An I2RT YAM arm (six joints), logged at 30 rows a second.
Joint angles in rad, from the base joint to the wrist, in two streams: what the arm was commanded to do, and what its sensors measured. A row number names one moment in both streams.
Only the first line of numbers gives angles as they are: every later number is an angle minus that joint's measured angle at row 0.
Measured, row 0:
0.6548, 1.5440, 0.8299, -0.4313, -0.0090, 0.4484
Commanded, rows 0 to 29:
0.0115, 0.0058, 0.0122, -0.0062, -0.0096, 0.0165
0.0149, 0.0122, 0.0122, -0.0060, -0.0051, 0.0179
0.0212, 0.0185, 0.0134, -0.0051, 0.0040, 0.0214
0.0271, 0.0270, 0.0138, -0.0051, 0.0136, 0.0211
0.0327, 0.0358, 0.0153, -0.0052, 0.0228, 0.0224
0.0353, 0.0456, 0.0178, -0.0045, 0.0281, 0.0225
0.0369, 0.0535, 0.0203, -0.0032, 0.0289, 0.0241
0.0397, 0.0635, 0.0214, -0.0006, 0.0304, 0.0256
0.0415, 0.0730, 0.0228, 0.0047, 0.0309, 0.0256
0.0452, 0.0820, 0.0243, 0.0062, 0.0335, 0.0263
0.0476, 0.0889, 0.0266, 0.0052, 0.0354, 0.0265
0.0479, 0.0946, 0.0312, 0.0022, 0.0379, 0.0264
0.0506, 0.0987, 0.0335, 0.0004, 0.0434, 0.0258
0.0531, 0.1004, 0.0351, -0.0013, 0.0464, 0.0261
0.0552, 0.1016, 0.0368, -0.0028, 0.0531, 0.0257
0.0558, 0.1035, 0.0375, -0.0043, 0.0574, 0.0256
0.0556, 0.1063, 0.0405, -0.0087, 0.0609, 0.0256
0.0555, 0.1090, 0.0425, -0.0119, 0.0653, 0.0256
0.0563, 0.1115, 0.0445, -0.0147, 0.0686, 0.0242
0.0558, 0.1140, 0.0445, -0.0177, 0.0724, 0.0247
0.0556, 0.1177, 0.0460, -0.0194, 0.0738, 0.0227
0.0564, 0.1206, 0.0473, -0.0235, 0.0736, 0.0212
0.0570, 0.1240, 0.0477, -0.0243, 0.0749, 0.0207
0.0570, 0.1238, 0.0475, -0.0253, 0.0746, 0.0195
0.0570, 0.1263, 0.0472, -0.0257, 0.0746, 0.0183
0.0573, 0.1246, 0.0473, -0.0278, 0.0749, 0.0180
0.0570, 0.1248, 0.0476, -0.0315, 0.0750, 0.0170
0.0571, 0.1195, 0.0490, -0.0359, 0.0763, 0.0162
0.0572, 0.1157, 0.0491, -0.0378, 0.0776, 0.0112
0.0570, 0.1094, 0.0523, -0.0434, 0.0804, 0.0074
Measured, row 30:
0.0523, 0.0962, 0.0465, 0.0019, 0.0698, 0.0126
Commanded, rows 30 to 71:
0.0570, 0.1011, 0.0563, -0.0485, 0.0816, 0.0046
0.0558, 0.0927, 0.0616, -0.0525, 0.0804, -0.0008
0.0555, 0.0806, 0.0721, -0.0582, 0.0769, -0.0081
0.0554, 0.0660, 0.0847, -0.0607, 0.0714, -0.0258
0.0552, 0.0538, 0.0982, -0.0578, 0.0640, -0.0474
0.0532, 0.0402, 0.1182, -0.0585, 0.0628, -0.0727
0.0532, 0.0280, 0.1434, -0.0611, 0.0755, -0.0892
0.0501, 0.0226, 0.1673, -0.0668, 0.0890, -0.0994
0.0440, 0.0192, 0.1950, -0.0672, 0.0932, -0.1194
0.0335, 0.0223, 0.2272, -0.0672, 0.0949, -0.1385
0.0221, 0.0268, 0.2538, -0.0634, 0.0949, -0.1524
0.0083, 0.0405, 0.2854, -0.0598, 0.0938, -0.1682
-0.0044, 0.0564, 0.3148, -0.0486, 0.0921, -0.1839
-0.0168, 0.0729, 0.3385, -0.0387, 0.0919, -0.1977
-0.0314, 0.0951, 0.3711, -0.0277, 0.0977, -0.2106
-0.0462, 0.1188, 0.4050, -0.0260, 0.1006, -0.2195
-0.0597, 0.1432, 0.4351, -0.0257, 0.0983, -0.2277
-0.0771, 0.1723, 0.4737, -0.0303, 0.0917, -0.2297
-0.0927, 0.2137, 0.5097, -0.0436, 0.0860, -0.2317
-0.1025, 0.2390, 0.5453, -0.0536, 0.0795, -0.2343
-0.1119, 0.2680, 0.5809, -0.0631, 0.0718, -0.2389
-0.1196, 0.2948, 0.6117, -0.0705, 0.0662, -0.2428
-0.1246, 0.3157, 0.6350, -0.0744, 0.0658, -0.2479
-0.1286, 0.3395, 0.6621, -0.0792, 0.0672, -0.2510
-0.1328, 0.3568, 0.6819, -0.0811, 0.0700, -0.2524
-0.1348, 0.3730, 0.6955, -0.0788, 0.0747, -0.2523
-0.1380, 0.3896, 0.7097, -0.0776, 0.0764, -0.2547
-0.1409, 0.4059, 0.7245, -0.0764, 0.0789, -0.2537
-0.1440, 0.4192, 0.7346, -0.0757, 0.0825, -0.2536
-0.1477, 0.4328, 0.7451, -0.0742, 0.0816, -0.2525
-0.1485, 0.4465, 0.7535, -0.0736, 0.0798, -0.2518
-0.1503, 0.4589, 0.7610, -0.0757, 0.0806, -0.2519
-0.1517, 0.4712, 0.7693, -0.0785, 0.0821, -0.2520
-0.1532, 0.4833, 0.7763, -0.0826, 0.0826, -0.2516
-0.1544, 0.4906, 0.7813, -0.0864, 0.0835, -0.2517
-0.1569, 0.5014, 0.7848, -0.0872, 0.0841, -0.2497
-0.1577, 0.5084, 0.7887, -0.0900, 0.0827, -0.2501
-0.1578, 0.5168, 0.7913, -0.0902, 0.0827, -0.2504
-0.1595, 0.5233, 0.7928, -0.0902, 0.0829, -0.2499
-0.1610, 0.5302, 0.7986, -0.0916, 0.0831, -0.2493
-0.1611, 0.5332, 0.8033, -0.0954, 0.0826, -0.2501
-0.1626, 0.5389, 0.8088, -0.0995, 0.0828, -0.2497
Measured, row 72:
-0.1560, 0.5162, 0.7652, -0.0728, 0.0794, -0.2407
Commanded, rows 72 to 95:
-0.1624, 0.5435, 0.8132, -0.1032, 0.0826, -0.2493
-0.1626, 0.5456, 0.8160, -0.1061, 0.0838, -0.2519
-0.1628, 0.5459, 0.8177, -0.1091, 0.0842, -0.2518
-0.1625, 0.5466, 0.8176, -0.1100, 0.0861, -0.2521
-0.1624, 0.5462, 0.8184, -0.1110, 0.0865, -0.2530
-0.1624, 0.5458, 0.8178, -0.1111, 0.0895, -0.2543
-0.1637, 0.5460, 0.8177, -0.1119, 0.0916, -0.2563
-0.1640, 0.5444, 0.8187, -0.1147, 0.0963, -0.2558
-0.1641, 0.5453, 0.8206, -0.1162, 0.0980, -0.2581
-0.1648, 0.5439, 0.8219, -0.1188, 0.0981, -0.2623
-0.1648, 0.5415, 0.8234, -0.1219, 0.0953, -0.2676
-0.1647, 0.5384, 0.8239, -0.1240, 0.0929, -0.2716
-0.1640, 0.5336, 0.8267, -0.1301, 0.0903, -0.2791
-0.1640, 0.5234, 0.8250, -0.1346, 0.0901, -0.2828
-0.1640, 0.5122, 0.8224, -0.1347, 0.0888, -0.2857
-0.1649, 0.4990, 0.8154, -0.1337, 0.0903, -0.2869
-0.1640, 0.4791, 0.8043, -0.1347, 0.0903, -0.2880
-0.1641, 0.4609, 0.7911, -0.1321, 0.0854, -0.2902
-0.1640, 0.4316, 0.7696, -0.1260, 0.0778, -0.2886
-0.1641, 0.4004, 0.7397, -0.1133, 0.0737, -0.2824
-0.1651, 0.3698, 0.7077, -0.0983, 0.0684, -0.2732
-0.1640, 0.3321, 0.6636, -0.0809, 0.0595, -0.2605
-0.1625, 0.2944, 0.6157, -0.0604, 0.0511, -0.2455
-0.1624, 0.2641, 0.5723, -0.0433, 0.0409, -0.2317
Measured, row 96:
-0.1595, 0.3693, 0.6424, -0.0766, 0.0672, -0.2647
